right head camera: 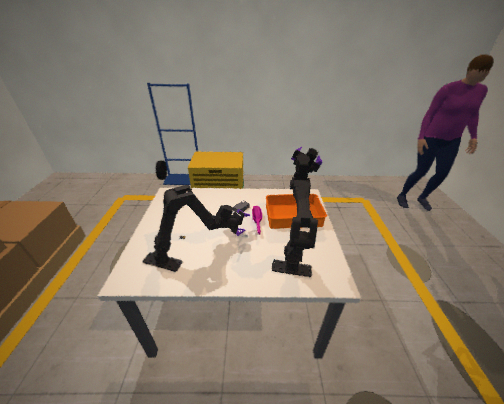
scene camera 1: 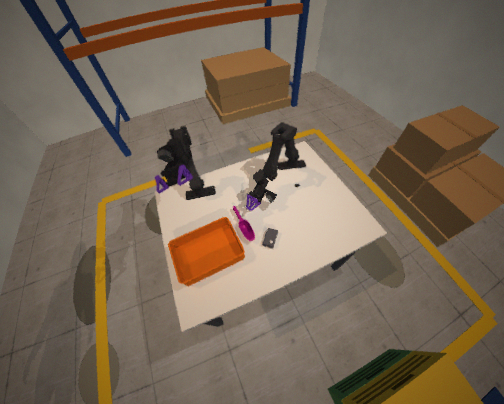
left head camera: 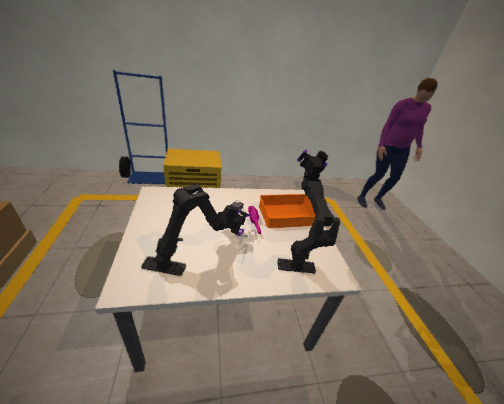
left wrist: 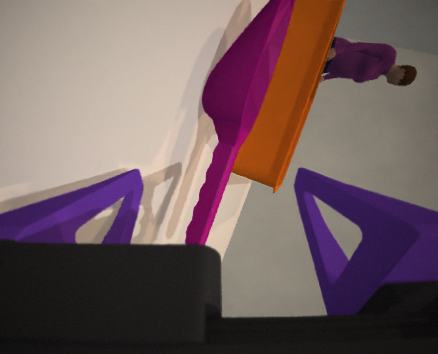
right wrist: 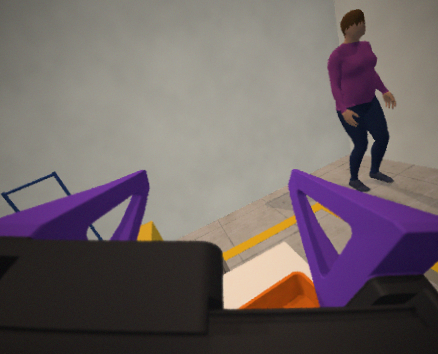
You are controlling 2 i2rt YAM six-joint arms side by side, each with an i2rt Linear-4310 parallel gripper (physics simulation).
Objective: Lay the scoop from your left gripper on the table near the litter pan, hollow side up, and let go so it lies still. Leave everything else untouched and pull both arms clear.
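Where they show: left gripper, between the fingertips: (right head camera: 247, 222) (scene camera 1: 248, 210) (left head camera: 246, 222) (left wrist: 218, 177); right gripper, between the fingertips: (scene camera 1: 168, 188) (left head camera: 313, 154) (right wrist: 218, 177); left arm's base, origin of its link: (right head camera: 162, 262) (scene camera 1: 291, 165) (left head camera: 164, 266); right arm's base, origin of its link: (right head camera: 291, 268) (scene camera 1: 200, 193) (left head camera: 296, 266).
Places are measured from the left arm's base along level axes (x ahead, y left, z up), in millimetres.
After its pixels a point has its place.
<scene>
The magenta scoop (left head camera: 254, 216) {x 494, y -380, z 13 mm} (right head camera: 257, 215) {x 500, y -371, z 15 mm} (scene camera 1: 246, 229) {x 471, y -371, z 7 mm} (left wrist: 235, 95) {x 442, y -359, z 35 mm} lies on the white table beside the orange litter pan (left head camera: 290, 221) {x 467, y -607, z 48 mm} (right head camera: 285, 223) {x 449, y -561, z 40 mm} (scene camera 1: 215, 272) {x 701, y -552, z 18 mm} (left wrist: 295, 85) {x 531, y -431, z 65 mm}, apart from it. In the left wrist view its rounded underside faces the table, so its hollow seems to face up. My left gripper (left head camera: 245, 224) {x 372, y -344, z 55 mm} (right head camera: 246, 223) {x 372, y -344, z 55 mm} (scene camera 1: 252, 202) {x 372, y -344, z 55 mm} (left wrist: 218, 177) {x 372, y -344, z 55 mm} is open and empty, low over the table near the handle's end. The handle's tip is hidden in the left wrist view. My right gripper (left head camera: 315, 156) {x 515, y -631, z 487 mm} (right head camera: 309, 154) {x 515, y -631, z 487 mm} (scene camera 1: 172, 181) {x 515, y -631, z 487 mm} (right wrist: 218, 177) {x 515, y -631, z 487 mm} is open and empty, raised high.
A small dark grey block (scene camera 1: 270, 238) {x 558, y -247, z 36 mm} lies near the scoop's bowl. A tiny dark thing (right head camera: 182, 237) {x 189, y -6, z 2 mm} (scene camera 1: 297, 185) {x 191, y -4, z 2 mm} lies nearer the left arm's base. A person (left head camera: 404, 125) (right head camera: 452, 115) (right wrist: 357, 75) stands beyond the table. A yellow box (left head camera: 192, 162) and a blue hand truck stand behind it.
</scene>
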